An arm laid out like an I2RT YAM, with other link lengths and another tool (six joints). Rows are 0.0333 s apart.
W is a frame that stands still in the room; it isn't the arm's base.
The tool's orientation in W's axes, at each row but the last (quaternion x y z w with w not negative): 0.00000, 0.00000, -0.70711, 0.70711; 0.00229, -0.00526, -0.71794, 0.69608; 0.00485, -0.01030, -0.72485, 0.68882; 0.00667, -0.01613, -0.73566, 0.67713; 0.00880, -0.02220, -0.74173, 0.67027; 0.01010, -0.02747, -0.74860, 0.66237; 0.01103, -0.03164, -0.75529, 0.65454; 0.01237, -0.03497, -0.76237, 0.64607
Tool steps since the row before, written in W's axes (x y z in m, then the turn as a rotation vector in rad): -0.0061, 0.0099, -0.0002, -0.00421, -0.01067, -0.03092; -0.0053, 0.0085, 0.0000, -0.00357, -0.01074, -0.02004; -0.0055, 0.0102, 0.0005, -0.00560, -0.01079, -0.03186; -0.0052, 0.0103, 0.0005, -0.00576, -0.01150, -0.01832; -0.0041, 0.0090, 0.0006, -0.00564, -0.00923, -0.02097; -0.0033, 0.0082, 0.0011, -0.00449, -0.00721, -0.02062; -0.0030, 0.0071, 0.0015, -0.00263, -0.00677, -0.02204; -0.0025, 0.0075, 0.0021, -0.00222, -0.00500, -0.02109
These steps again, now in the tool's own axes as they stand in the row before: -0.0099, -0.0061, -0.0002, 0.01067, -0.00421, -0.03092; -0.0083, -0.0056, 0.0001, 0.01076, -0.00345, -0.02005; -0.0099, -0.0060, 0.0007, 0.01083, -0.00573, -0.03182; -0.0098, -0.0060, 0.0008, 0.01172, -0.00539, -0.01830; -0.0085, -0.0050, 0.0010, 0.00940, -0.00562, -0.02090; -0.0077, -0.0042, 0.0015, 0.00726, -0.00470, -0.02055; -0.0066, -0.0039, 0.0019, 0.00653, -0.00301, -0.02206; -0.0069, -0.0035, 0.0025, 0.00474, -0.00283, -0.02108
